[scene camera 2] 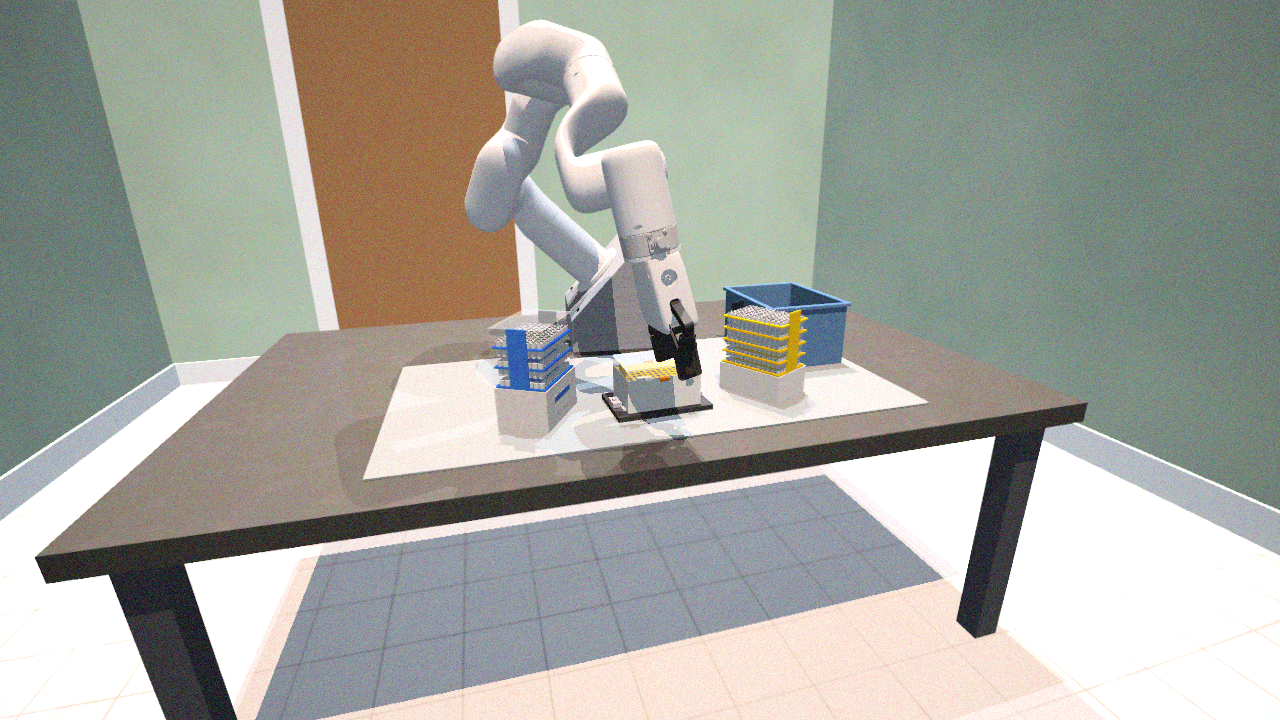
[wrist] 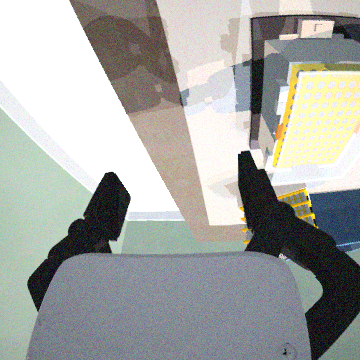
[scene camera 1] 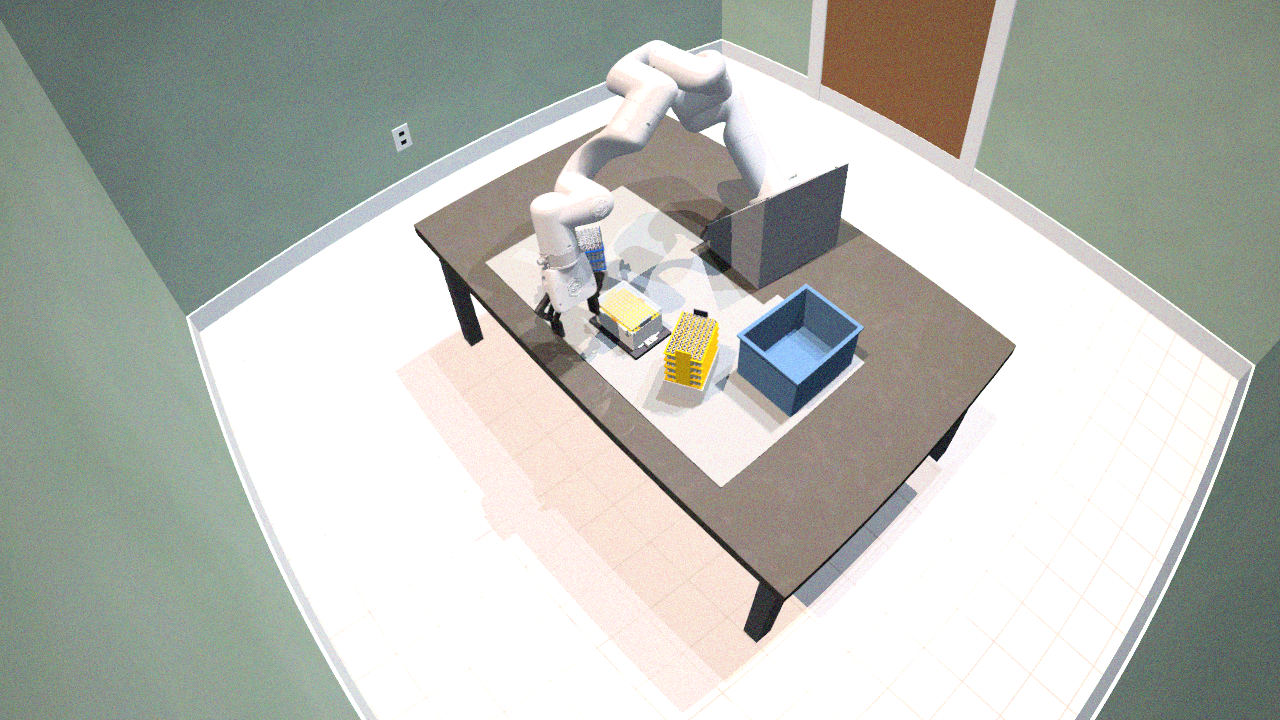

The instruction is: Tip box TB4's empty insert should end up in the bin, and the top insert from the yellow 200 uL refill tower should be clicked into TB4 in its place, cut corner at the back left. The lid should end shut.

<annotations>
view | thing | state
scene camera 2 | my gripper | -
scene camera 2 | tip box lid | -
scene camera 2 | blue bin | -
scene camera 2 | pale mat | -
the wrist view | my gripper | -
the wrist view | tip box lid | -
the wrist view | blue bin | -
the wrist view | pale mat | -
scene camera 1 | tip box lid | -
</annotations>
